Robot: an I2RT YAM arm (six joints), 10 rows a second.
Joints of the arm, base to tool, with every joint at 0 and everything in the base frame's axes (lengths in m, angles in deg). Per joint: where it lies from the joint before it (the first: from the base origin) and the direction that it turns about. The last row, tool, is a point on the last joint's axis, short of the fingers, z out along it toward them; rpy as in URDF.
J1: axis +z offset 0 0 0.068
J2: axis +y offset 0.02 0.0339 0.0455
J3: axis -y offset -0.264 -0.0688 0
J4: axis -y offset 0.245 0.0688 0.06
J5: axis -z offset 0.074 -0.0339 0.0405
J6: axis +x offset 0.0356 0 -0.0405
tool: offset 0 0 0 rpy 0 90 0
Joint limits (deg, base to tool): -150..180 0..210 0..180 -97..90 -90..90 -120..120
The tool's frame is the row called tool.
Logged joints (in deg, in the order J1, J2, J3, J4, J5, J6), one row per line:
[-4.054, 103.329, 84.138, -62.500, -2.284, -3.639]
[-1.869, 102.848, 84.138, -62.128, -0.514, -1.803]
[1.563, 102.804, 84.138, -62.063, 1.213, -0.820]
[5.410, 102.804, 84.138, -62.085, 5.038, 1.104]
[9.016, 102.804, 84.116, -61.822, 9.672, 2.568]
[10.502, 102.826, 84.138, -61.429, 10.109, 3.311]
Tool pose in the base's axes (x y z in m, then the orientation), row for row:
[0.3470, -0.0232, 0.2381, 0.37, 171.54, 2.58]
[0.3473, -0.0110, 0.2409, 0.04, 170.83, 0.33]
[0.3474, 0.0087, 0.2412, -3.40, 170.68, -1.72]
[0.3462, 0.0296, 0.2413, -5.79, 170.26, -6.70]
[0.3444, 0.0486, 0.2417, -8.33, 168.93, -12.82]
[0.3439, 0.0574, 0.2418, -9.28, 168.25, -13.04]
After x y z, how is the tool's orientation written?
As a rotation vector, in degrees.
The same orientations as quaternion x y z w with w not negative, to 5 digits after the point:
[0.00215, 0.99717, 0.01500, 0.07359]
[0.00023, 0.99680, 0.00193, 0.07994]
[-0.01985, 0.99648, -0.01004, 0.08087]
[-0.03384, 0.99521, -0.03916, 0.08289]
[-0.04891, 0.99185, -0.07527, 0.09046]
[-0.05466, 0.99093, -0.07680, 0.09576]

